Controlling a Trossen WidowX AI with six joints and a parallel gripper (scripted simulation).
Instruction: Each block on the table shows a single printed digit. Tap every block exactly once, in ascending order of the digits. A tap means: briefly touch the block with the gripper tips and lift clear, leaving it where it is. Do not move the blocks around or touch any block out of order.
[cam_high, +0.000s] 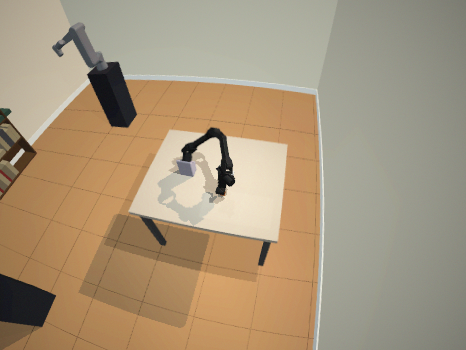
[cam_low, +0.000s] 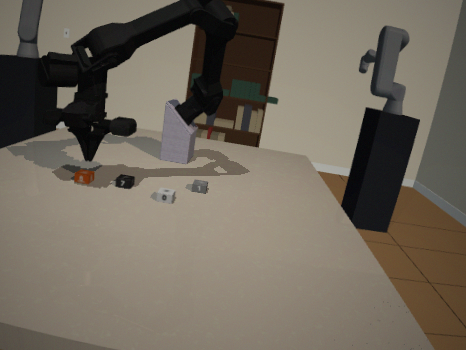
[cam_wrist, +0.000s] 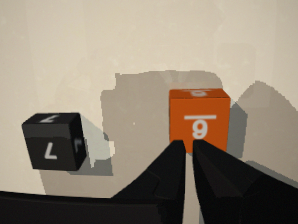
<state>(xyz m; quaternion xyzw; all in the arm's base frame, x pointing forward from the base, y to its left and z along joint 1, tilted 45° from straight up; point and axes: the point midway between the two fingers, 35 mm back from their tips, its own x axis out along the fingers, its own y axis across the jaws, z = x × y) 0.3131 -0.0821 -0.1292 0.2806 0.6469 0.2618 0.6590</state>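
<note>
Right now the orange block is 1 cm to the right of my gripper tip and 4 cm below it. The rest, counted from my gripper tip: black block marked 7 (1 cm behind, 8 cm to the left, 4 cm below); grey block (6 cm behind, 24 cm to the left, 4 cm below).
</note>
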